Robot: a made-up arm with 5 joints.
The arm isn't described. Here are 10 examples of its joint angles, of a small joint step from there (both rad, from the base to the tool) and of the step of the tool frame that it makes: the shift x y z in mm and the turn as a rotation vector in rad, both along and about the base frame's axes.
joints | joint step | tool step
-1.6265 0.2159 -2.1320 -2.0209 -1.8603 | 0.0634 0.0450 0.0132 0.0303 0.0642 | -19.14 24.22 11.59 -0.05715 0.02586 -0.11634
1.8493 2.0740 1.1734 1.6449 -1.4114 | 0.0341 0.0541 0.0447 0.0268 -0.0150 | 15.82 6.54 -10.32 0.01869 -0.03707 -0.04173
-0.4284 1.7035 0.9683 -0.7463 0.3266 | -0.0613 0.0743 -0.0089 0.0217 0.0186 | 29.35 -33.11 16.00 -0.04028 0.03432 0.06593
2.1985 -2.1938 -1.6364 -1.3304 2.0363 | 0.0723 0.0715 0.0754 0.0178 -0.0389 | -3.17 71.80 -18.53 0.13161 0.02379 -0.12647
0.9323 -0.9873 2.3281 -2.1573 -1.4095 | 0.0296 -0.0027 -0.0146 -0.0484 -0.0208 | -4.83 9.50 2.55 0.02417 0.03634 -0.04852
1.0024 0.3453 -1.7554 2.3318 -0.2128 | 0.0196 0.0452 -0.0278 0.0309 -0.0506 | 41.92 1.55 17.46 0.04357 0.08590 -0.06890
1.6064 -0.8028 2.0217 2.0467 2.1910 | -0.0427 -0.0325 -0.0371 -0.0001 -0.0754 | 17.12 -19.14 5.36 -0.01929 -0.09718 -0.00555
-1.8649 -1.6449 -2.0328 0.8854 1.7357 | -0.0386 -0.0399 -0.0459 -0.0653 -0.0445 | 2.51 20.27 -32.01 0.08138 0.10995 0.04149
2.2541 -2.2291 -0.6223 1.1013 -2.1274 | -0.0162 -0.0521 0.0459 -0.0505 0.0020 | -28.66 -2.88 3.53 -0.02415 0.10000 0.01796
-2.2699 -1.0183 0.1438 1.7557 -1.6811 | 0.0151 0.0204 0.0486 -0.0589 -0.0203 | 15.10 -4.55 7.22 -0.02546 -0.01182 0.04968
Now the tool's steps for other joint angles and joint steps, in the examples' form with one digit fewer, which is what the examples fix.
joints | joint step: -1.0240 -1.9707 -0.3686 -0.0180 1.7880 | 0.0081 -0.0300 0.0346 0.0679 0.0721
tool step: -36.9 -0.9 -11.9 0.0649 -0.0363 -0.1035
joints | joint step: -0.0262 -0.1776 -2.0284 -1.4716 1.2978 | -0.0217 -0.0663 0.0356 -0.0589 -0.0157
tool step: 37.7 -27.5 -29.4 -0.0298 -0.1212 0.0668
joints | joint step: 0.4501 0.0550 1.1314 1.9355 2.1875 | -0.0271 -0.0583 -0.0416 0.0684 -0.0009
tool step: 20.3 -25.8 -47.4 -0.0789 -0.0953 -0.0146
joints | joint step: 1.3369 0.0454 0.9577 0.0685 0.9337 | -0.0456 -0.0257 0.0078 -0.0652 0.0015
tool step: -11.7 -5.3 -0.5 0.0359 -0.0307 0.0522
